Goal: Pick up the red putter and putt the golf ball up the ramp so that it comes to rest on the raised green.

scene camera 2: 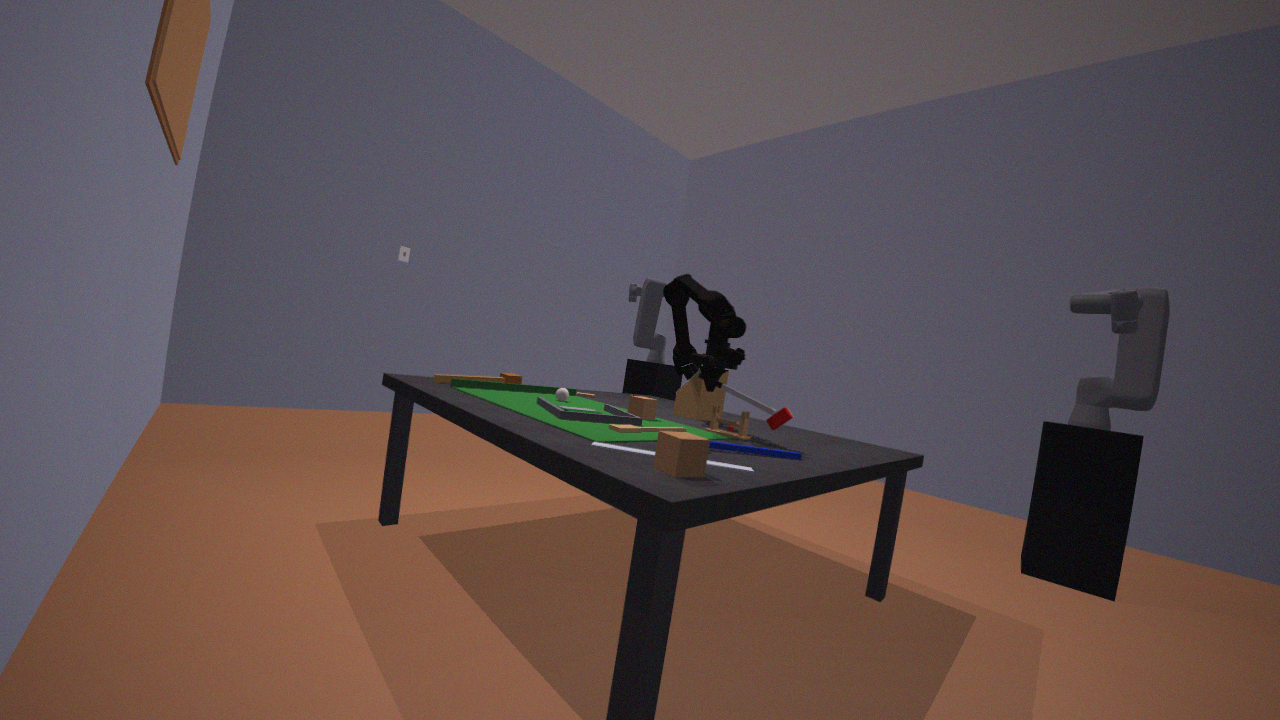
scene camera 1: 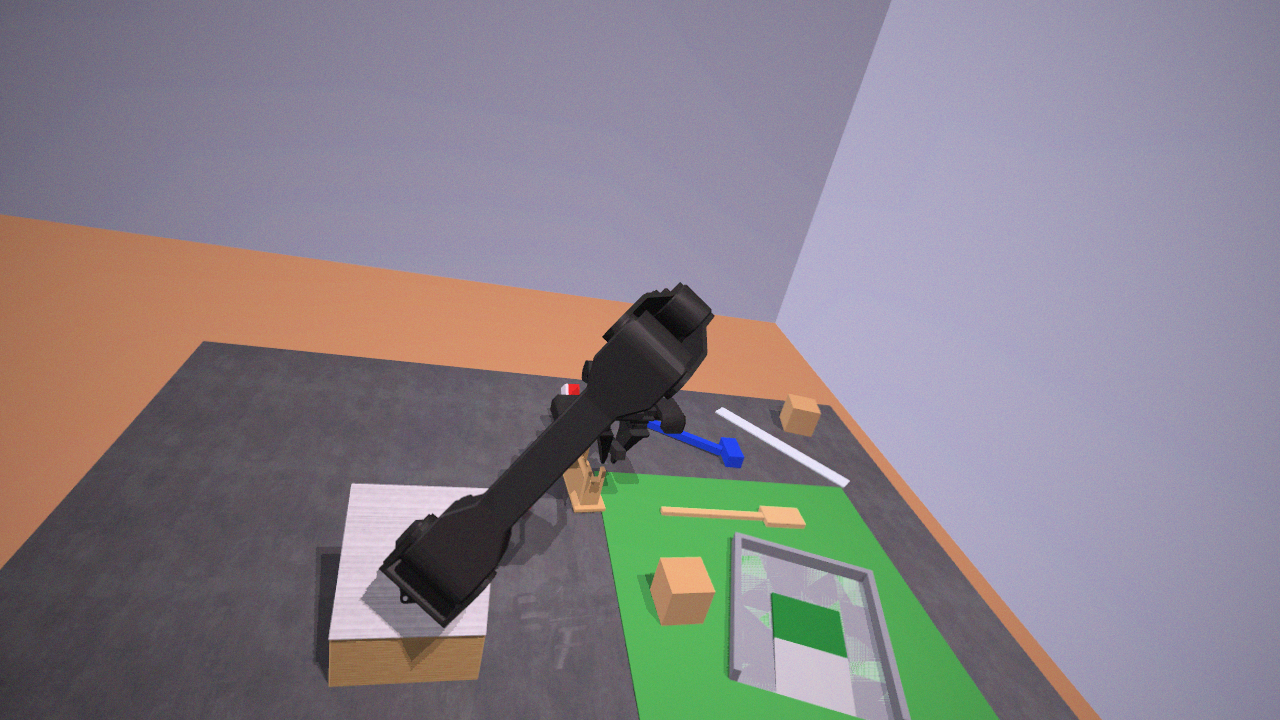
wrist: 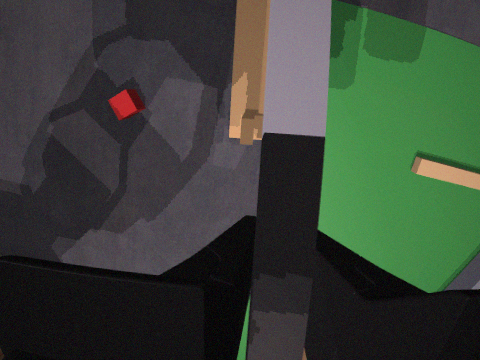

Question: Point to a blue putter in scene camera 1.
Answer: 729,449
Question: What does my gripper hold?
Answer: A red putter.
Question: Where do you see a wooden stand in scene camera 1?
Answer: At 584,489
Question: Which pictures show my gripper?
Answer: Scene camera 2, scene camera 1 and the wrist view: all of them.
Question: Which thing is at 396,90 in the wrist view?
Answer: A green mat.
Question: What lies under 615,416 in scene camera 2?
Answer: A grey-framed ramp piece.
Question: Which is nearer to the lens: the white stick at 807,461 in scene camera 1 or the wooden cube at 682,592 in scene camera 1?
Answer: The wooden cube.
